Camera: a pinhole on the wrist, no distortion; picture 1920 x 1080 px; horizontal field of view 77.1 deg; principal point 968.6 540.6 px. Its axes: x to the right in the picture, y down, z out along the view. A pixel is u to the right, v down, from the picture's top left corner.
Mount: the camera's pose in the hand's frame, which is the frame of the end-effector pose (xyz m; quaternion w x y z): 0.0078 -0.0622 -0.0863 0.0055 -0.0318 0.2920 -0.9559
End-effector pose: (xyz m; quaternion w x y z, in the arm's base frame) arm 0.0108 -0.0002 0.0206 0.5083 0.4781 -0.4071 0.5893
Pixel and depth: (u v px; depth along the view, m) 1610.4 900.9 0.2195
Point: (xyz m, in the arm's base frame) 0.2628 -0.0466 -0.0603
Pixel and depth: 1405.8 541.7 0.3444
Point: 0.2993 -0.1796 -0.0303
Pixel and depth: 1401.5 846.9 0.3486
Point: 0.3672 -0.1240 -0.0411
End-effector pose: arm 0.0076 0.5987 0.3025 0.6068 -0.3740 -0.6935 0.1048
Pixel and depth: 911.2 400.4 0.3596
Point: -0.2957 0.5430 0.4193
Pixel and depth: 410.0 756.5 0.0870
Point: -0.0162 0.5399 0.4229
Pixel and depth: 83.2 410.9 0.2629
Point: -0.1843 0.6557 0.5435
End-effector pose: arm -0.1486 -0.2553 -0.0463 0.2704 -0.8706 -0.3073 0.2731
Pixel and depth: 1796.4 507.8 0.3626
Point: -0.5446 -0.1578 0.0247
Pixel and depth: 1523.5 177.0 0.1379
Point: -0.2557 -0.1996 -0.0025
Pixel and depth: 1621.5 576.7 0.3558
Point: -0.4992 -0.1183 0.0292
